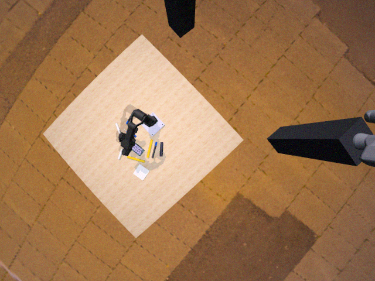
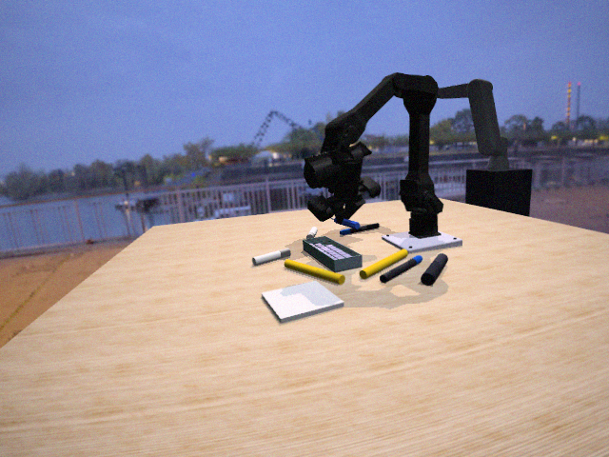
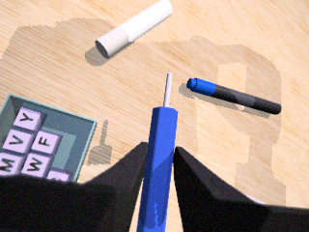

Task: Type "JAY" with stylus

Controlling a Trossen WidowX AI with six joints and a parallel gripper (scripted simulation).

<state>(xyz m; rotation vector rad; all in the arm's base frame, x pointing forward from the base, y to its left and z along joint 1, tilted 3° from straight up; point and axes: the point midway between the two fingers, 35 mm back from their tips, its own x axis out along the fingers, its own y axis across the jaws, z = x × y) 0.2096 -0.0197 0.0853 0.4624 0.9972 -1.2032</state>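
Now: gripper tip 1 cm to the left of the blue stylus and 1 cm short of it. Round my gripper tip: white flat pad: 31 cm to the left, 15 cm ahead, 6 cm below; grey stylus tip: 4 cm to the right, 2 cm ahead; black cylinder: 27 cm to the left, 11 cm behind, 5 cm below.
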